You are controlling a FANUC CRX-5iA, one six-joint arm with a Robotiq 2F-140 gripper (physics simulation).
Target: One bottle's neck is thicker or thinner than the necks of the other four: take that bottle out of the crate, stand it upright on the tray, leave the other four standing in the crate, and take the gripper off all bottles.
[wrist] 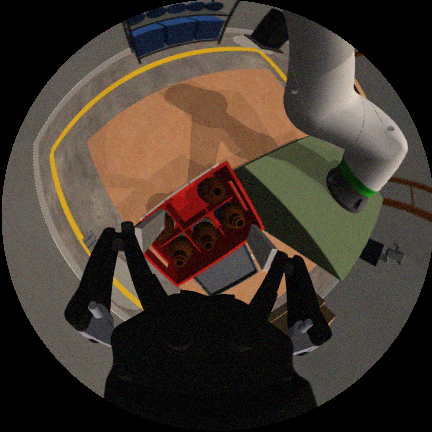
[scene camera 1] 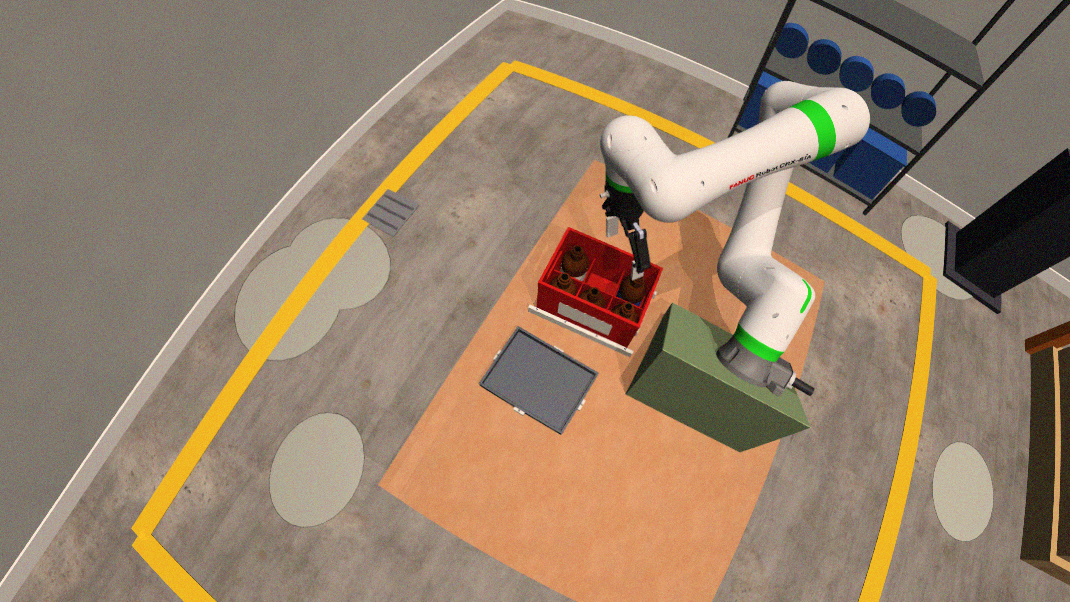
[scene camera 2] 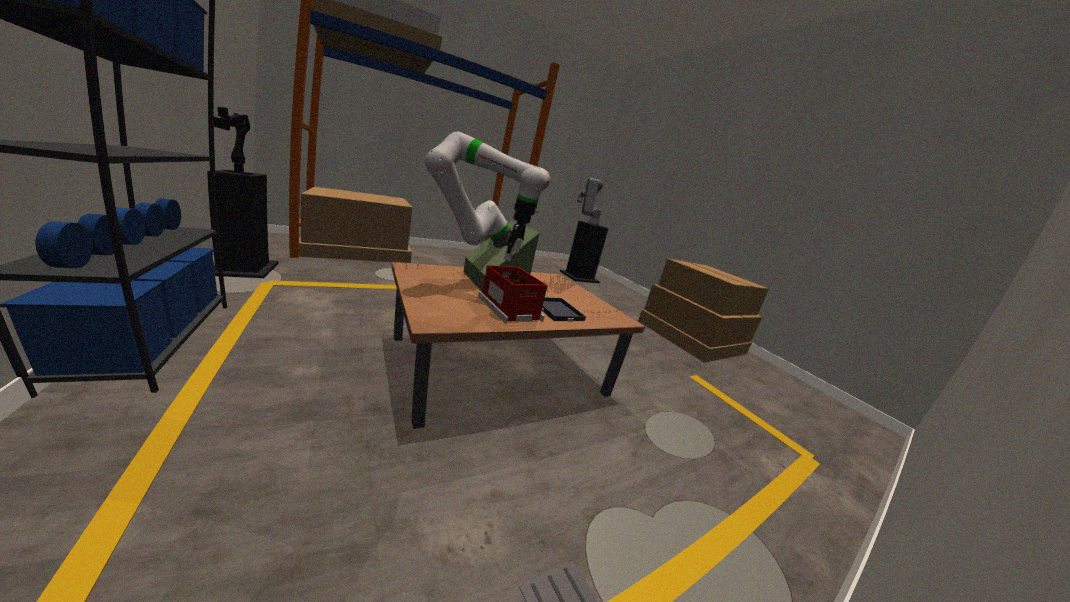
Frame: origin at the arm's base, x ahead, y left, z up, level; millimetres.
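Seen in the pictures: gripper, fingertip midpoint: (wrist: 207, 226) (scene camera 1: 624, 255) (scene camera 2: 511, 255); arm's base, link origin: (wrist: 346, 189) (scene camera 1: 742, 368) (scene camera 2: 505, 239).
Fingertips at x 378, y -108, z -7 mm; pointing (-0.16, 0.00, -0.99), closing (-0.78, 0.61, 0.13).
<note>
Offsets run from my fingertips to a thing's top centre. "*": to the spot under its first point. Level surfaces: height alone.
The red crate @(dx +29, dy +30, dz -82 mm) (scene camera 1: 551, 303) (scene camera 2: 523, 301) (wrist: 187, 204) stands on the table with several brown bottles upright in it: back left (scene camera 1: 574, 260), back right (scene camera 1: 633, 288) (wrist: 212, 190), front left (scene camera 1: 563, 282) (wrist: 181, 250), front middle (scene camera 1: 594, 296) (wrist: 205, 235) and front right (scene camera 1: 627, 309) (wrist: 232, 216). The back middle compartment is empty. I cannot tell which neck differs. My gripper (scene camera 1: 624, 248) (scene camera 2: 514, 243) (wrist: 207, 226) is open and empty above the crate; one finger partly hides the back left bottle in the wrist view. The grey tray @(* dx +40, dy +308, dz -252 mm) (scene camera 1: 538, 381) (scene camera 2: 563, 309) (wrist: 227, 270) lies in front of the crate, bearing no bottle.
The green pedestal (scene camera 1: 703, 381) (wrist: 300, 200) under the arm's base stands to the right of the crate on the table @(dz -257 mm) (scene camera 1: 568, 509) (scene camera 2: 448, 318). A pale strip @(* dx +29, dy +133, dz -228 mm) (scene camera 1: 576, 328) runs along the crate's front foot. A shelf rack (scene camera 2: 101, 142) stands away from the table.
</note>
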